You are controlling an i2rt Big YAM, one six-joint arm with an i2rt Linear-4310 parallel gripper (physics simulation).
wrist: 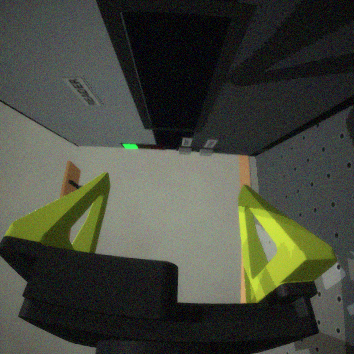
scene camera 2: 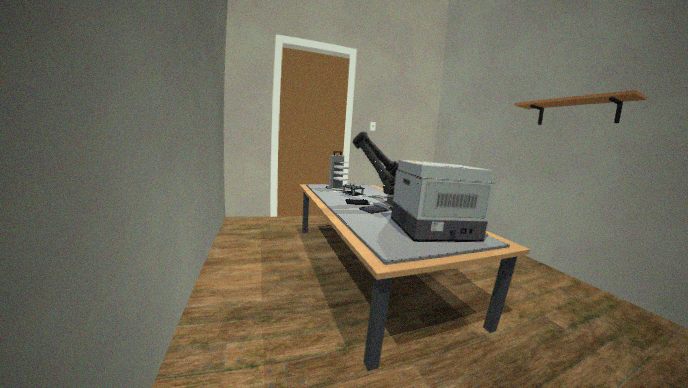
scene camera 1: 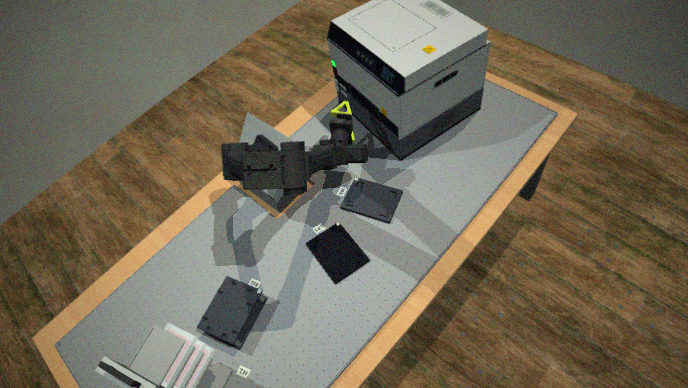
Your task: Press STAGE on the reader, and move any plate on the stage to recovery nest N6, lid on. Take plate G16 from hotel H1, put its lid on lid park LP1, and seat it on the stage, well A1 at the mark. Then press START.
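Frame: origin at the arm's base, x ahead, y left, z up, level; metres.
Seen in the pictures: gripper, fingertip midpoint: (wrist: 175,184) (scene camera 1: 347,112).
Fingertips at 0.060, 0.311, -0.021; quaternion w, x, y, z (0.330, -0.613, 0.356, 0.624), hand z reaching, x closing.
A point is followed by its place in that frame, as x, y, z.
The reader (scene camera 1: 440,107) {0.291, 0.503, -0.013} (scene camera 2: 440,192) {0.238, 0.718, 0.083} stands at one end of the table. Its dark front opening (wrist: 175,75) {0.102, 0.370, -0.017} shows in the wrist view; no stage or plate is visible there. Two small buttons (wrist: 185,150) {-0.079, 0.399, -0.035} (wrist: 206,152) {-0.079, 0.399, -0.066} sit low on its front, their labels unreadable, near a green light (wrist: 130,146) {-0.089, 0.406, 0.048}. My gripper (scene camera 1: 348,122) {0.060, 0.311, -0.021} (wrist: 175,184) {0.060, 0.311, -0.021} is open and empty in front of the reader, apart from the buttons. Nest N6 (scene camera 1: 372,201) {0.300, 0.153, -0.138} and black lid park LP1 (scene camera 1: 337,254) {0.344, -0.049, -0.141} show no plate or lid. Hotel H1 (scene camera 2: 333,171) {0.378, -0.580, 0.013} holds several plates (scene camera 1: 187,356) {0.355, -0.513, 0.055}, partly cut off; G16 cannot be identified.
A dark raised stand marked RG (scene camera 1: 231,307) {0.259, -0.369, -0.091} (scene camera 2: 353,189) {0.285, -0.287, -0.099} is between LP1 and the hotel. The arm (scene camera 1: 262,165) {0.312, -0.135, 0.347} (scene camera 2: 377,157) {0.178, -0.105, 0.184} reaches along the table's side towards the reader. The table's wooden edge (scene camera 1: 422,300) {0.615, 0.010, -0.164} (scene camera 2: 450,264) {0.284, 0.897, -0.170} borders the perforated top. A wall shelf (scene camera 2: 580,100) (wrist: 70,179) is beyond.
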